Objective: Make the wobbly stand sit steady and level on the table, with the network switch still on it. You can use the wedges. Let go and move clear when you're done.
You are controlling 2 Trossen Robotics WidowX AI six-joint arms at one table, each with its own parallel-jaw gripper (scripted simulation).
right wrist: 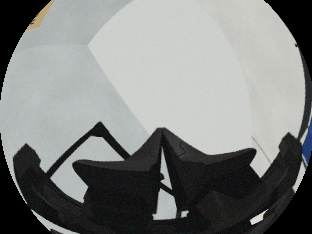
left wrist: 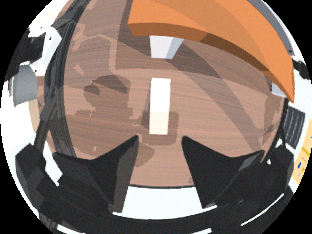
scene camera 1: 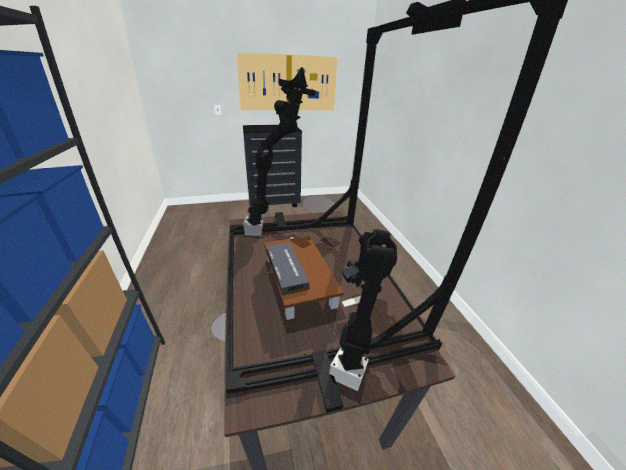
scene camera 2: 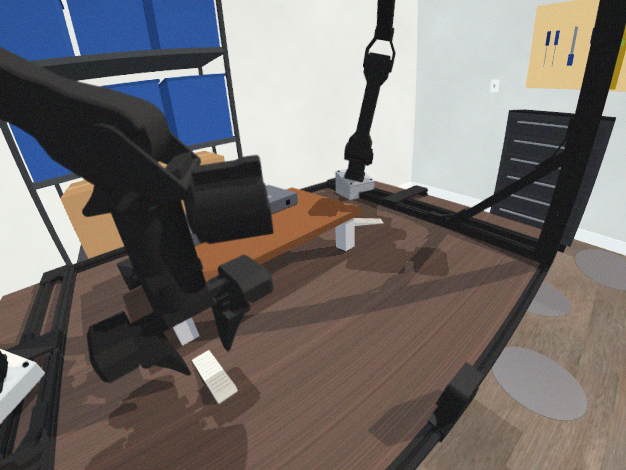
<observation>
I see my left gripper (scene camera 2: 208, 360), my right gripper (right wrist: 161, 131), a grey network switch (scene camera 1: 290, 275), a white wedge (scene camera 2: 219, 383) and a stand (scene camera 2: 314, 215).
The stand is seen too in scene camera 1 (scene camera 1: 323, 285). My left gripper also shows in the left wrist view (left wrist: 160, 139). The right wrist view misses the grey network switch: it is out of frame. The right wrist view does not show the stand: it is out of frame.
</observation>
